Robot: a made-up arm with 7 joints.
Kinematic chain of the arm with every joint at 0, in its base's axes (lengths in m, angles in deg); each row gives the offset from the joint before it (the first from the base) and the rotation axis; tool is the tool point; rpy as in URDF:
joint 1: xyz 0 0 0.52 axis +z
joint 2: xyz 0 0 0 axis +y
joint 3: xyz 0 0 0.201 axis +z
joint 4: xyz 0.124 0 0 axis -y
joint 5: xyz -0.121 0 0.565 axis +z
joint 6: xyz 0 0 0 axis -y
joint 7: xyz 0.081 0 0 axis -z
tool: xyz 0 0 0 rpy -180 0 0
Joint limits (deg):
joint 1: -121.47..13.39
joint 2: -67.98..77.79
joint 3: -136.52..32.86
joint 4: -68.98..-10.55
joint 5: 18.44..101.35
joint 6: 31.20..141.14
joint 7: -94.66..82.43
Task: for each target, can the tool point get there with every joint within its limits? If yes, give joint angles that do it. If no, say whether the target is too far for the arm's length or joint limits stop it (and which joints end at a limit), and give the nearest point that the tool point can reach.
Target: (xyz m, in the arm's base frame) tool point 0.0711 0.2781 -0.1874
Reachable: no: joint limits stop it (at a limit: joint 1, joint 2, joint 4, joint 5, joint 6) | nearest point 0.5256 0.3548 0.0010 | short by 0.498 m
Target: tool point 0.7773 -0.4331 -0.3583
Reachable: no: too far | nearest point 0.5920 -0.3299 -0.0328 | short by 0.388 m
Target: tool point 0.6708 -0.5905 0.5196
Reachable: yes | joints -30.36 57.28 -18.34 -47.24 39.55 104.04 20.04
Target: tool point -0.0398 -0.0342 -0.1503
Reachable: no: joint limits stop it (at a limit: joint 1, joint 2, joint 4, joint 5, joint 6) | nearest point -0.3279 -0.5046 -0.0363 | short by 0.563 m
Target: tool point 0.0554 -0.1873 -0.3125
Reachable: no: joint limits stop it (at a limit: joint 2, joint 4, joint 5, joint 6) | nearest point 0.1706 -0.5769 -0.0365 | short by 0.491 m
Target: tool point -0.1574 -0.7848 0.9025
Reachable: yes | joints -69.78 26.41 -42.70 -58.39 64.45 97.06 34.54
